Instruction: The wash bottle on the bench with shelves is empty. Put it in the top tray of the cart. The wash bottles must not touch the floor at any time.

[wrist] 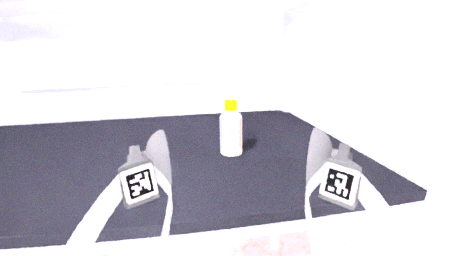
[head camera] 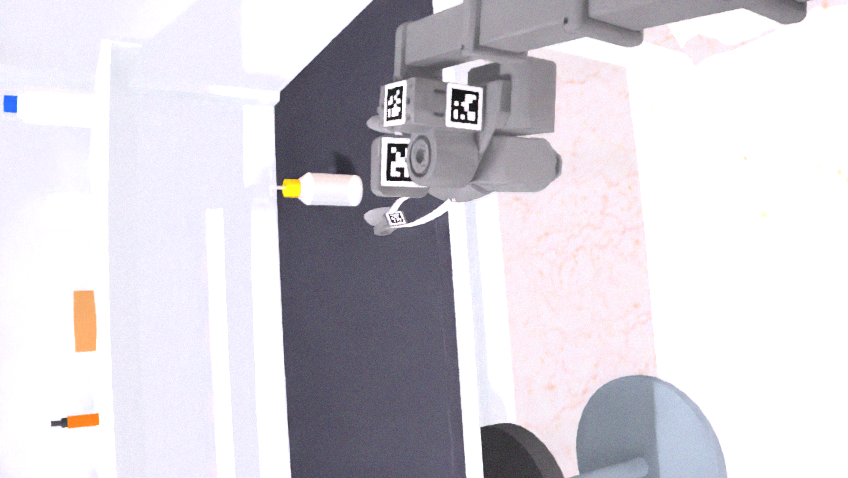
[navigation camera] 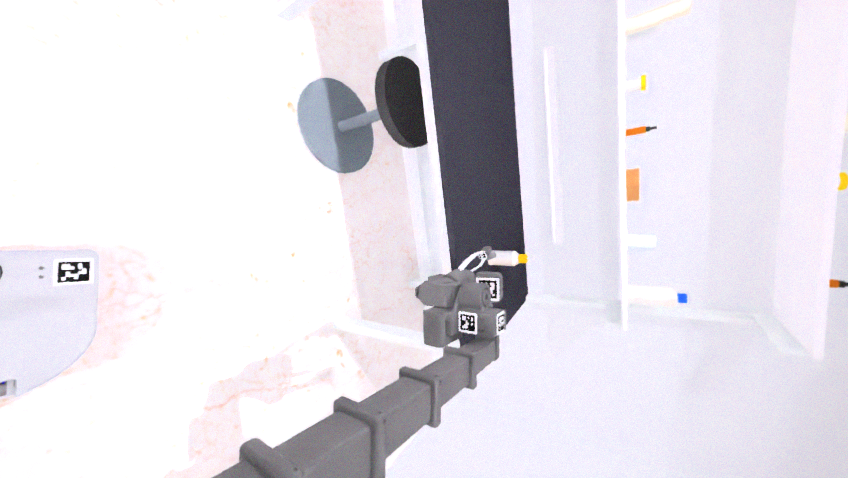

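Frame: origin at the robot's base, x ahead, y left, z up, level; metres.
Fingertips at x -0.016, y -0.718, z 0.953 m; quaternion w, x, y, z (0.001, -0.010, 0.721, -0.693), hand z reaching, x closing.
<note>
Pixels of each thing's top centre, then the offset from my fingertips to it. "spot": a spot on its surface instead. Level surfaces: height alone.
- white wash bottle with a yellow cap, middle of its top: (head camera: 268, 188) (navigation camera: 534, 258) dx +0.029, dy -0.464, dz -0.016 m
- dark bench top, its level: dz -0.190 m
- shelf, surface spot: (head camera: 102, 237) spot: dx +0.132, dy -0.613, dz +0.259 m
- blue-capped bottle, middle of its top: (head camera: 4, 103) (navigation camera: 686, 298) dx -0.123, dy -0.802, dz +0.445 m
- orange block, middle of its top: (head camera: 74, 321) (navigation camera: 639, 184) dx +0.313, dy -0.733, dz +0.307 m
- orange pen-like item, middle of its top: (head camera: 50, 424) (navigation camera: 656, 127) dx +0.509, dy -0.680, dz +0.359 m
The white wash bottle with a yellow cap (head camera: 329, 189) (navigation camera: 503, 257) (wrist: 231, 134) stands upright on the dark bench top (head camera: 368, 356) (navigation camera: 475, 118) (wrist: 75, 175), near its back and one end. My gripper (head camera: 375, 171) (wrist: 238, 148) is open and empty over the bench top. Its fingers point toward the bottle, and the bottle stands a little beyond the fingertips. In the wrist view the bottle shows between the two fingers, slightly left of their midline. In the navigation view one finger is hidden behind the wrist. The cart does not show in these views.
A shelf (head camera: 102, 237) (navigation camera: 623, 219) behind the bench holds a blue-capped bottle (head camera: 56, 108) (navigation camera: 653, 295), an orange block (head camera: 84, 320) (navigation camera: 633, 184) and an orange pen-like item (head camera: 83, 420) (navigation camera: 638, 130). A dark-seated stool (head camera: 513, 451) (navigation camera: 403, 100) stands at the bench front.
</note>
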